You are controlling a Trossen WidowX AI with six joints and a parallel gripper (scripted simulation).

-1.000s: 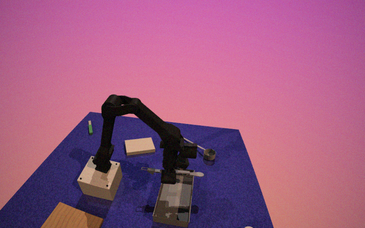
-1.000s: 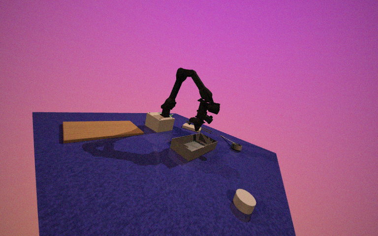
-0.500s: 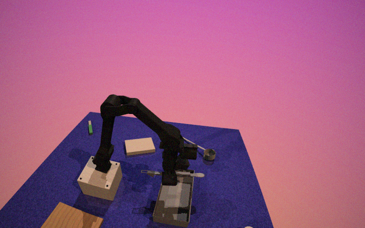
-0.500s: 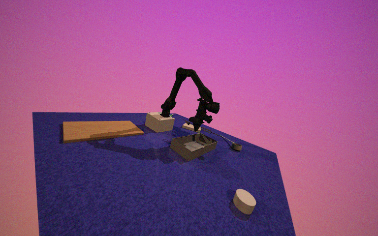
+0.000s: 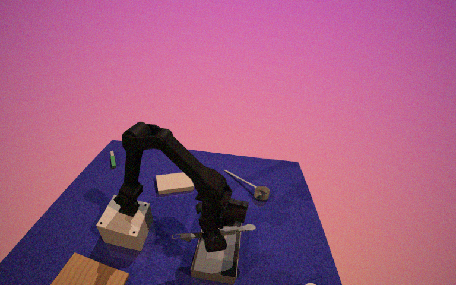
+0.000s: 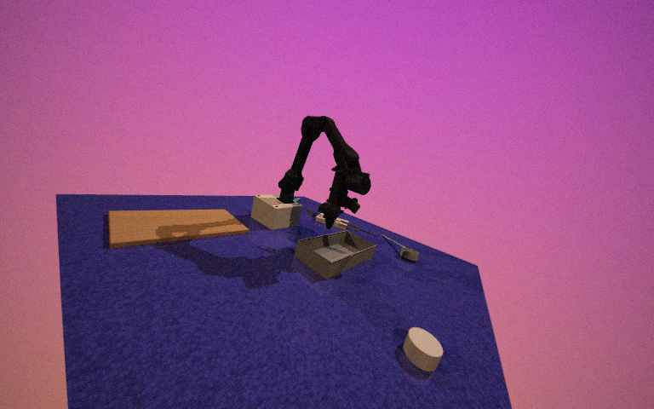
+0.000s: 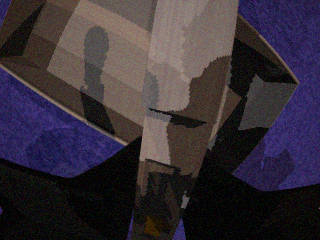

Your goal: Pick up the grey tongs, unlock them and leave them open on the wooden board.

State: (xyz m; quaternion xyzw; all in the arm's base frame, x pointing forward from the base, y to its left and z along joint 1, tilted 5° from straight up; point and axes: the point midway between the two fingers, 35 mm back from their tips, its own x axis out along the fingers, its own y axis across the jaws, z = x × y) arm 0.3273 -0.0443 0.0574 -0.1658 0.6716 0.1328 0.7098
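The wooden board is 370 mm behind my gripper tip, 340 mm to the right of it and 100 mm below it. The rest, counted from my gripper tip: roasting tin (40 mm ahead, 50 mm to the left, 80 mm below); then beige block (250 mm behind, 350 mm to the left, 90 mm below); then yellow lock (20 mm behind, 10 mm to the right, 40 mm above).
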